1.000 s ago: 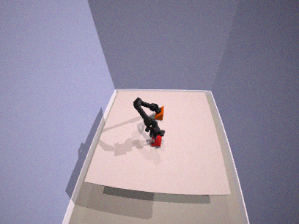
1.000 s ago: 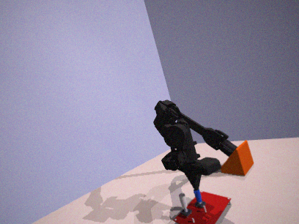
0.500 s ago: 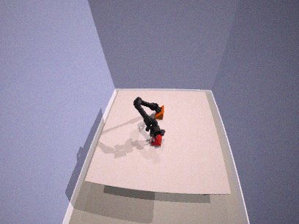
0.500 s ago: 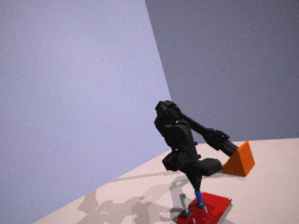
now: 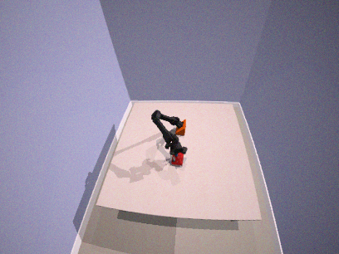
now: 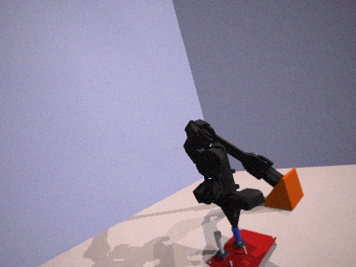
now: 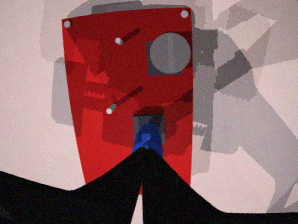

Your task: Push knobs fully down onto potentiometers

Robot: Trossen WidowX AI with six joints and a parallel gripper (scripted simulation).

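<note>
Now: gripper tip 60 mm short of the white knob and 10 mm to the left of it. Round my gripper tip: blue knob: 10 mm below.
</note>
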